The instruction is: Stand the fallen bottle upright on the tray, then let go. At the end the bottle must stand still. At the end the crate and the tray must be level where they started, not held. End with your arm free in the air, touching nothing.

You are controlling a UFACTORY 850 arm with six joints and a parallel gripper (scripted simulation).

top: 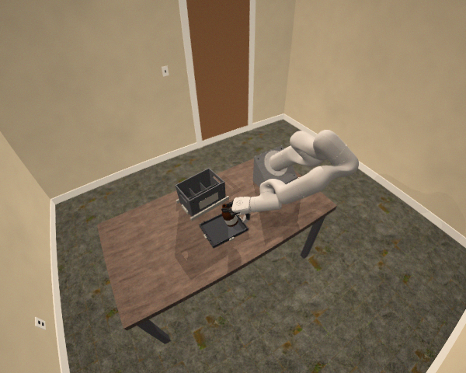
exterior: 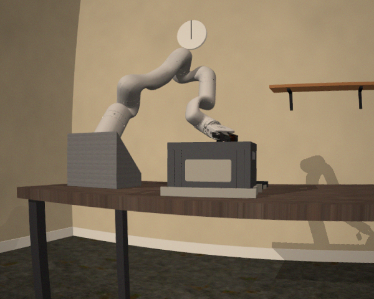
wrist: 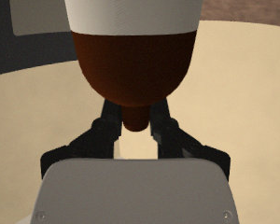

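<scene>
The brown bottle lies 1 cm behind my hand, 1 cm to the left of it and 6 cm below it. Also, from my hand: grey crate: 30 cm to the right, 12 cm below; dark tray: 2 cm ahead, 2 cm to the right, 19 cm below.
</scene>
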